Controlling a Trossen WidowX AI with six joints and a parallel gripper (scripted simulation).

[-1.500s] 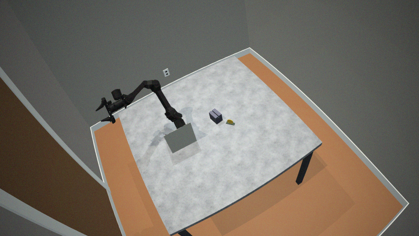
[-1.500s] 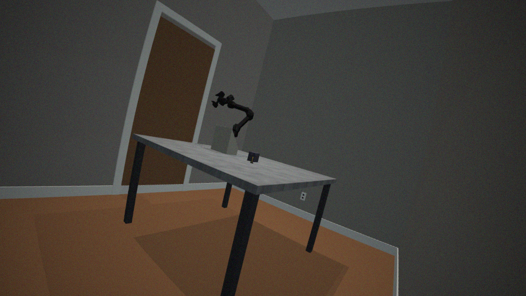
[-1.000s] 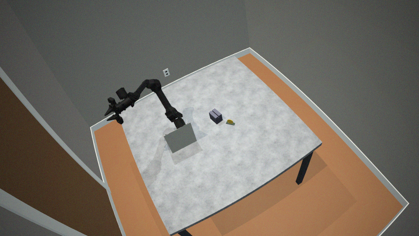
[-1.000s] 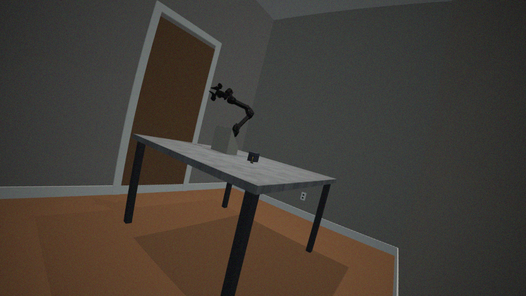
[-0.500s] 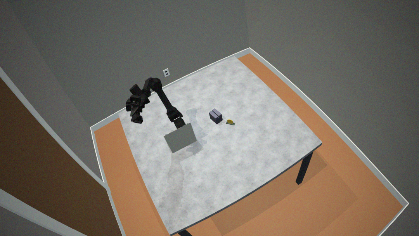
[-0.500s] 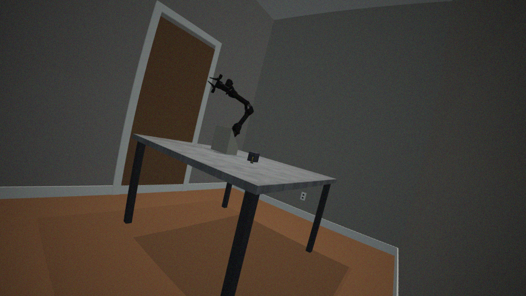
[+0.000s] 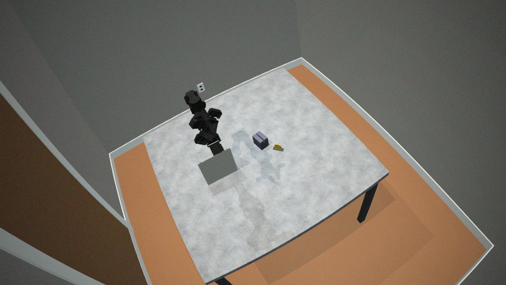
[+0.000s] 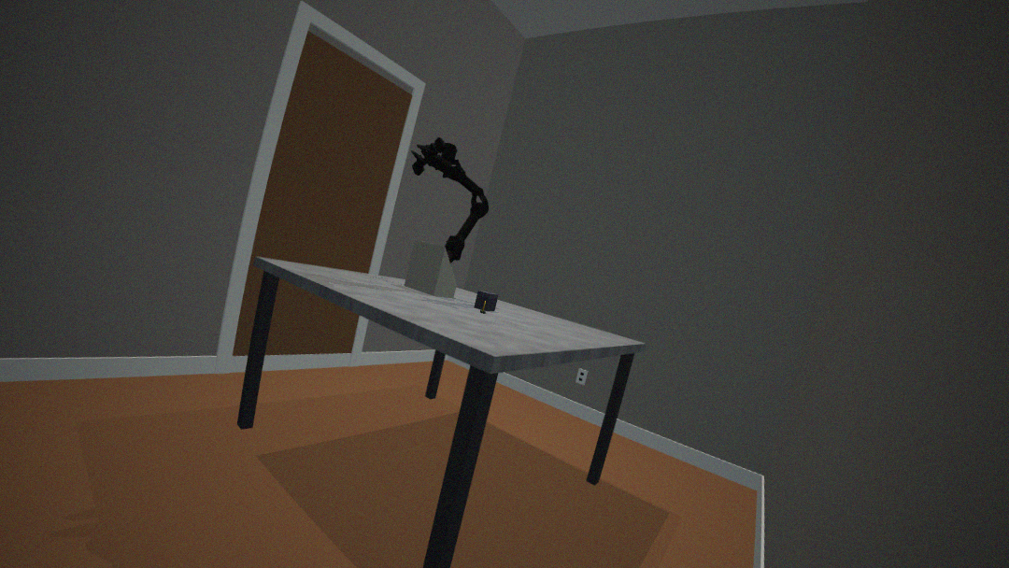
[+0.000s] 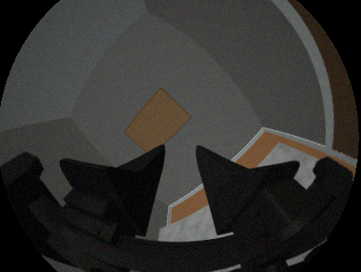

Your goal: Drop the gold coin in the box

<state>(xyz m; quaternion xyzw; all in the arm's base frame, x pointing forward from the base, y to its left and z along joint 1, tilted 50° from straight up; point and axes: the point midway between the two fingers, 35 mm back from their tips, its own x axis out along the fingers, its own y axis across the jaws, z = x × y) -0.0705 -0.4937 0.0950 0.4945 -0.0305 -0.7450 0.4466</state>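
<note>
Now: gripper tip 580 mm above the coin, 400 mm short of it and 200 mm to the right of it.
</note>
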